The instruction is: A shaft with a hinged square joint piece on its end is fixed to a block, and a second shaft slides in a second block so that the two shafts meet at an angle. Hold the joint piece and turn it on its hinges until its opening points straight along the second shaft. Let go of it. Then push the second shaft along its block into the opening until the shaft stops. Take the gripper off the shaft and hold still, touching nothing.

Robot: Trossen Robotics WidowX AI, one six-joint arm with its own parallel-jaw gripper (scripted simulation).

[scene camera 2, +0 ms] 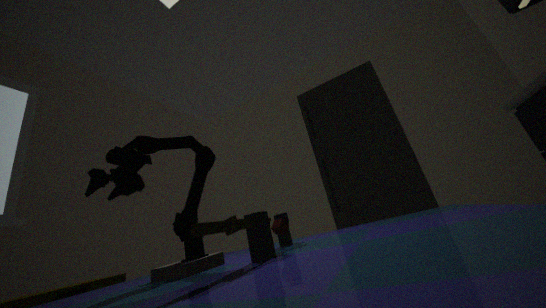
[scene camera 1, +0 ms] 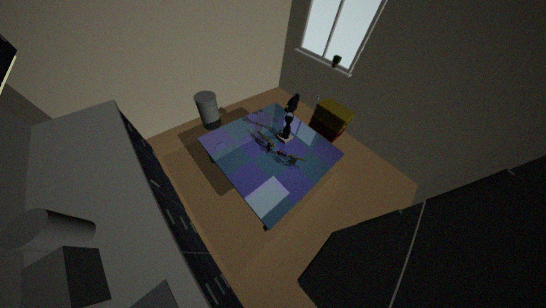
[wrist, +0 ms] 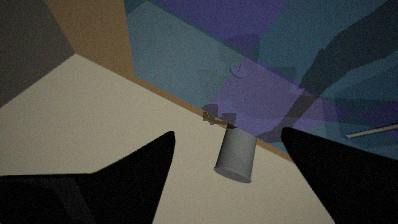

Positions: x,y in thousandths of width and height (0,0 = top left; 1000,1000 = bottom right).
Scene:
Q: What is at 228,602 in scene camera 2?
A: My gripper.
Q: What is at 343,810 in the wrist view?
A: My gripper.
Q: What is my gripper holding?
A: Nothing.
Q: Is my gripper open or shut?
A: Open.

